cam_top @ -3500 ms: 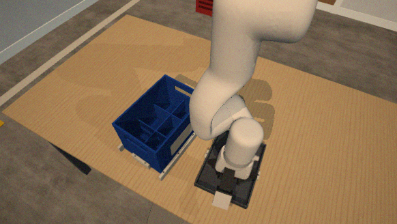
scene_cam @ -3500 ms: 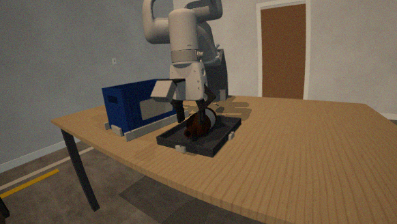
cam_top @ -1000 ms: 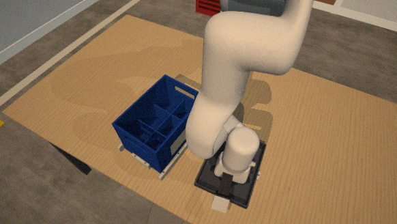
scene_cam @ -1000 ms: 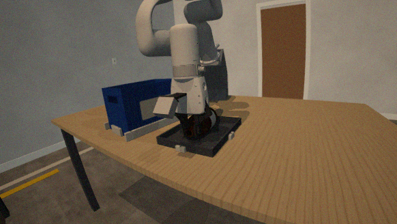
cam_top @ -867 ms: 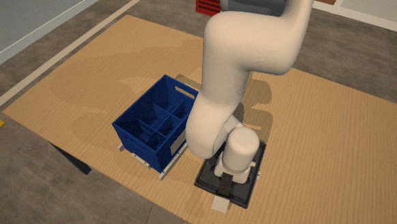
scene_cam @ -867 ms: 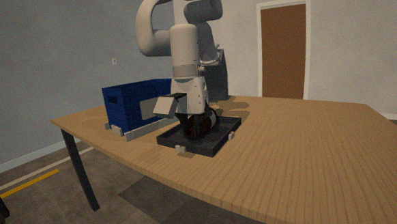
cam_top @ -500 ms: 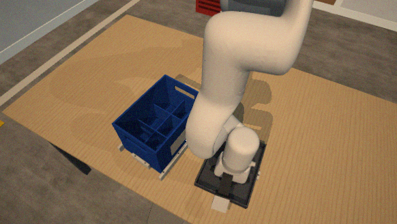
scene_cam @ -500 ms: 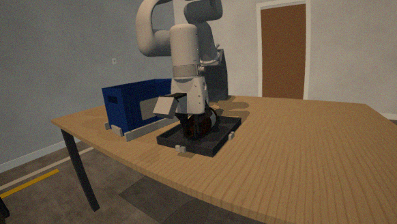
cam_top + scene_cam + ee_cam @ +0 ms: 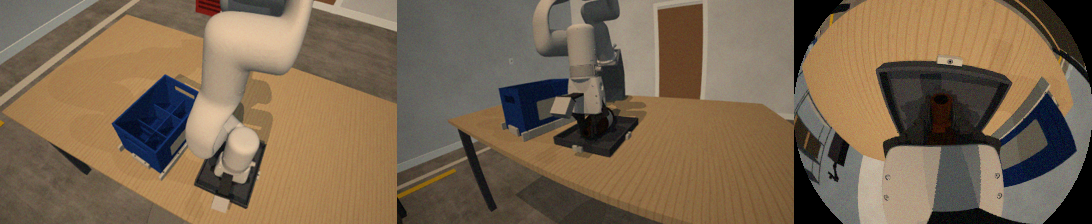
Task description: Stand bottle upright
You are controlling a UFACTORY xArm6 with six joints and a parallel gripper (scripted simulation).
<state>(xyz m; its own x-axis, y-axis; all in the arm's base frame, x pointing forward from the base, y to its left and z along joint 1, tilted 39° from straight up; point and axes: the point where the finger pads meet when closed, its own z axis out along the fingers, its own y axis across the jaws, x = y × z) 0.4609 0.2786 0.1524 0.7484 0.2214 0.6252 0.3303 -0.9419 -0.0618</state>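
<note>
Now: the brown bottle 5 cm behind my hand and 2 cm to the right of it. Also, from my hand: tray (7 cm behind, 3 cm to the right, 3 cm below); blue crate (1 cm ahead, 30 cm to the right, 4 cm above).
</note>
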